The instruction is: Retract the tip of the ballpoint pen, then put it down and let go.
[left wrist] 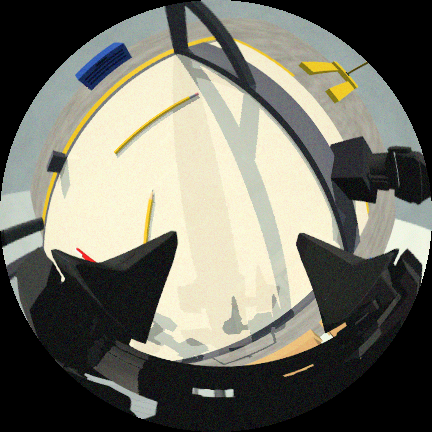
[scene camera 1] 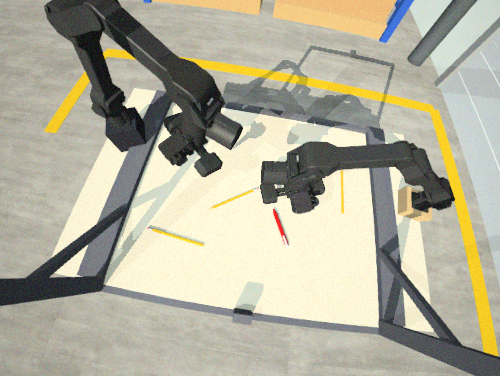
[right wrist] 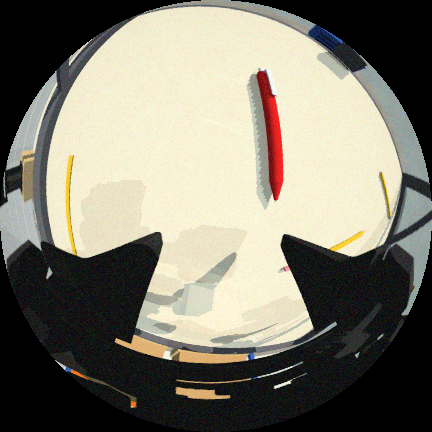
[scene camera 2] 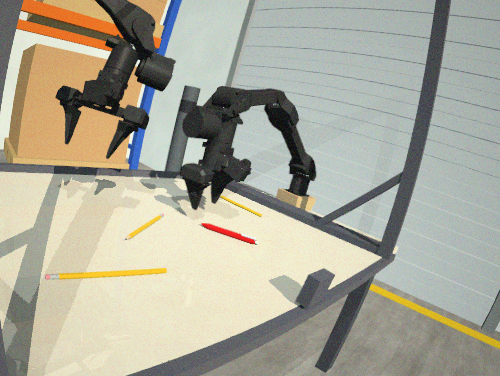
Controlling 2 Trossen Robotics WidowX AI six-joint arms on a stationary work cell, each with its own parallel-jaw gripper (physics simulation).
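Seen in the pictures: left gripper, between the fingertips: (left wrist: 240,238) (scene camera 1: 191,160) (scene camera 2: 86,151); right gripper, between the fingertips: (scene camera 1: 286,197) (right wrist: 224,240) (scene camera 2: 204,206); left arm's base, origin of its link: (left wrist: 371,169) (scene camera 1: 120,120); right arm's base, origin of its link: (scene camera 1: 419,202) (scene camera 2: 297,193).
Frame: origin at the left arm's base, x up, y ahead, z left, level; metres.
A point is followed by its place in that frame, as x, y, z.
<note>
The red ballpoint pen (scene camera 1: 280,225) @[-0.094, 0.436, -0.461] (scene camera 2: 225,232) @[-0.099, 0.429, -0.460] (right wrist: 274,135) @[-0.094, 0.437, -0.455] lies flat on the table. In the right wrist view its pointed end faces the fingers and its white clip and small grey button are at the far end; whether the writing tip is out is too small to tell. Part of the pen (left wrist: 86,255) @[-0.100, 0.430, -0.481] shows beside a finger in the left wrist view. My right gripper (scene camera 1: 286,197) @[-0.073, 0.480, -0.380] (scene camera 2: 205,204) @[-0.073, 0.480, -0.380] (right wrist: 224,240) @[-0.073, 0.480, -0.380] is open and empty, above the table near the pen's pointed end. My left gripper (scene camera 1: 191,159) @[0.028, 0.210, -0.230] (scene camera 2: 88,150) @[0.028, 0.210, -0.230] (left wrist: 240,238) @[0.028, 0.210, -0.230] is open and empty, higher up and farther left.
One yellow pencil (scene camera 1: 232,198) @[-0.100, 0.309, -0.330] (scene camera 2: 145,227) @[-0.102, 0.303, -0.336] (left wrist: 148,220) @[-0.101, 0.270, -0.335] (right wrist: 347,241) @[-0.100, 0.288, -0.337] lies left of the pen in scene camera 1, another (scene camera 1: 177,236) @[-0.100, 0.111, -0.410] (scene camera 2: 107,273) @[-0.100, 0.099, -0.407] lies at lower left, and a third (scene camera 1: 342,192) @[-0.100, 0.700, -0.407] (scene camera 2: 241,206) @[-0.102, 0.698, -0.407] (right wrist: 68,200) @[-0.103, 0.691, -0.419] lies right. A dark block (scene camera 1: 243,316) @[-0.050, 0.252, -0.671] (scene camera 2: 316,288) @[-0.063, 0.222, -0.675] stands at the table's edge.
</note>
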